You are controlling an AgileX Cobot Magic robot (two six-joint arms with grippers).
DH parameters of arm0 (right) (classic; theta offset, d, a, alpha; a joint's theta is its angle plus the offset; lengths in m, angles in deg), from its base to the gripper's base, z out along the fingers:
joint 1: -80.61 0.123 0 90
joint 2: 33.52 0 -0.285 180
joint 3: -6.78 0 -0.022 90
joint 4: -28.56 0.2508 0 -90
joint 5: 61.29 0 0.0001 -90
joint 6: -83.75 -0.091 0 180
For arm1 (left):
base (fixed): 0 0 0 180
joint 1: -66.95 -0.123 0 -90
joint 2: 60.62 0 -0.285 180
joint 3: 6.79 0 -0.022 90
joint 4: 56.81 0.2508 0 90
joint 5: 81.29 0 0.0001 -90
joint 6: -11.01 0.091 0 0
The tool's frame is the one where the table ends.
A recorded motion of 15 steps. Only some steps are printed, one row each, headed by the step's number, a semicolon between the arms.
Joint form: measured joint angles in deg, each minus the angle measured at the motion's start. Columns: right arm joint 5, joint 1, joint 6, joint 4, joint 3, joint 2; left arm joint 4, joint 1, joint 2, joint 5, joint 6, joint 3.
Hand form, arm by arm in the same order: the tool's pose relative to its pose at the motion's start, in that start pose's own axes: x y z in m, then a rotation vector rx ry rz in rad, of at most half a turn. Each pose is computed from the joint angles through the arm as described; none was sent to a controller.
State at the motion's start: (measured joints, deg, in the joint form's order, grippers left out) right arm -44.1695 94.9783 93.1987 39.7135 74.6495 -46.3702; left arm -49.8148 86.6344 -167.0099 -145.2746 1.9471 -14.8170
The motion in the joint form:
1: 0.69 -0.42 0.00 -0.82 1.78 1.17; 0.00 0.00 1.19 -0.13 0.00 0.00
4: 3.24 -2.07 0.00 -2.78 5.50 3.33; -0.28 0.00 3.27 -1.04 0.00 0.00
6: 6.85 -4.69 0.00 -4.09 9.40 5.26; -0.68 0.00 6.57 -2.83 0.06 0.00
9: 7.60 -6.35 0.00 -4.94 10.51 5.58; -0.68 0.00 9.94 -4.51 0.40 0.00
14: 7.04 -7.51 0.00 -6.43 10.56 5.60; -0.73 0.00 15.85 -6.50 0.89 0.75
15: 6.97 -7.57 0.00 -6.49 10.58 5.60; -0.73 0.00 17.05 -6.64 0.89 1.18
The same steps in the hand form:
1: 0.0104 -0.0008 0.0005 0.0097 0.0231 -0.0120; 0.0013 0.0010 -0.0081 0.0018 -0.0183 -0.0023
4: 0.0341 -0.0034 0.0019 0.0415 0.0959 -0.0374; 0.0052 0.0027 -0.0222 0.0075 -0.0378 -0.0083
6: 0.0606 -0.0063 0.0031 0.0838 0.1943 -0.0443; 0.0128 0.0055 -0.0442 0.0153 -0.0629 -0.0160
9: 0.0680 -0.0084 0.0035 0.1145 0.2226 -0.0493; 0.0216 0.0089 -0.0660 0.0171 -0.0921 -0.0162
14: 0.0674 -0.0105 0.0035 0.1435 0.2167 -0.0697; 0.0401 0.0146 -0.0995 0.0221 -0.1467 -0.0174
15: 0.0674 -0.0106 0.0035 0.1450 0.2160 -0.0705; 0.0444 0.0157 -0.1048 0.0232 -0.1575 -0.0188

